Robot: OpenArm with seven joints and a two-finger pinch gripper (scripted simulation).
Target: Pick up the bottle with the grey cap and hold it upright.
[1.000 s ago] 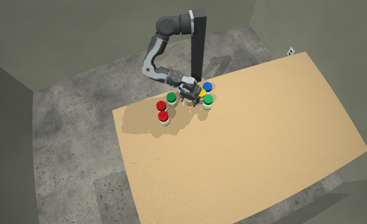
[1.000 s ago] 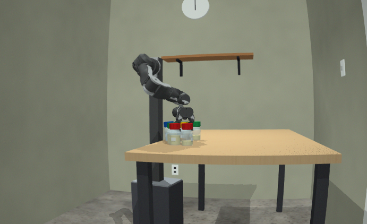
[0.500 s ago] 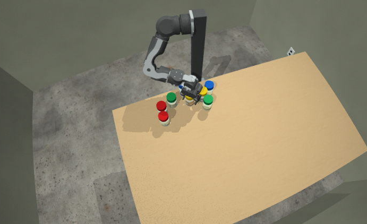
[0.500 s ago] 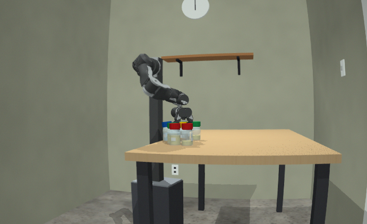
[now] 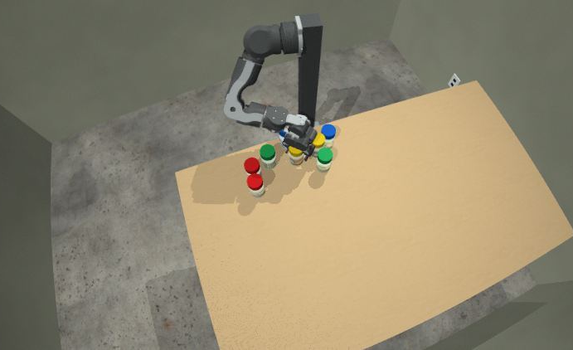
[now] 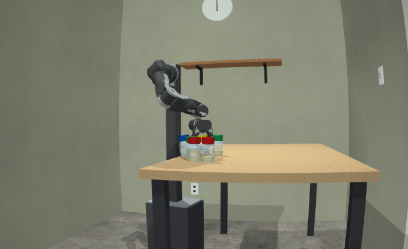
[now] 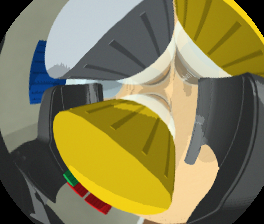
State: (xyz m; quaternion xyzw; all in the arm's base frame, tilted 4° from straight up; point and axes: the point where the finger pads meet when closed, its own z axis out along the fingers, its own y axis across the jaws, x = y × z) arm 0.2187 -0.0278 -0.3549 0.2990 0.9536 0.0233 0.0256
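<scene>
My gripper is now 5 cm past the grey-capped bottle, 2 cm to the right of it and 1 cm above it. From my hand the other things lie so: yellow-capped bottle (1 cm to the right, 1 cm below, 1 cm ahead); green-capped bottle (9 cm to the left, 5 cm ahead, 1 cm below); blue-capped bottle (12 cm to the left, 4 cm behind, 1 cm below).
</scene>
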